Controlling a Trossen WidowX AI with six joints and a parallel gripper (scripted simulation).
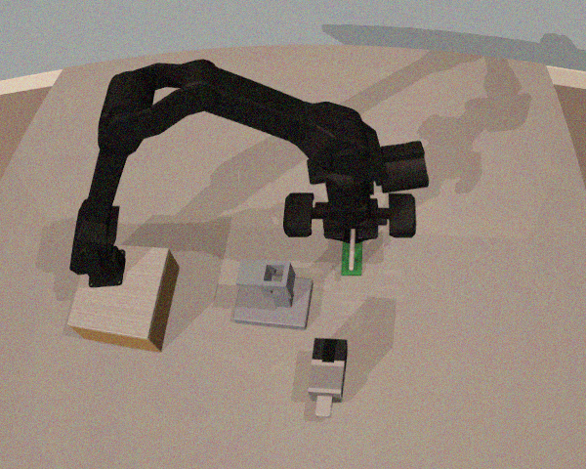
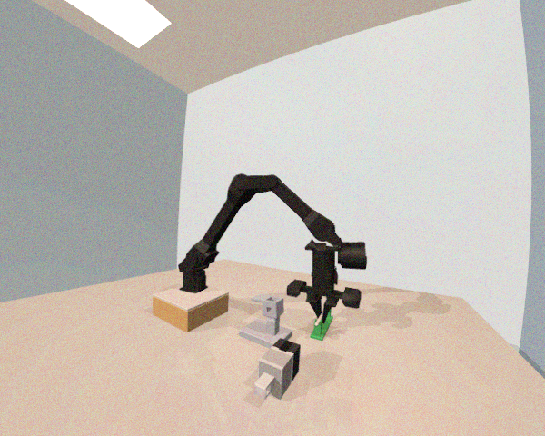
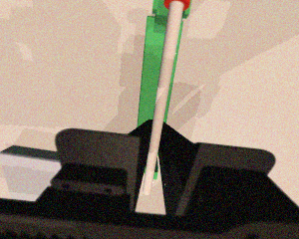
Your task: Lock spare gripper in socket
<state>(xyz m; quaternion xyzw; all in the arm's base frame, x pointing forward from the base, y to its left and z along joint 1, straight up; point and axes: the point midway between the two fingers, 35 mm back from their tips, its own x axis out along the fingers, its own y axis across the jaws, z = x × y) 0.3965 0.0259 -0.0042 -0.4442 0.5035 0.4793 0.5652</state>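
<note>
My gripper tip is now 2 cm to the right of the green pin holder. Round my gripper tip: spare gripper: 23 cm to the right, 6 cm behind; then grey mount: 12 cm behind, 8 cm to the right, 3 cm above.
</note>
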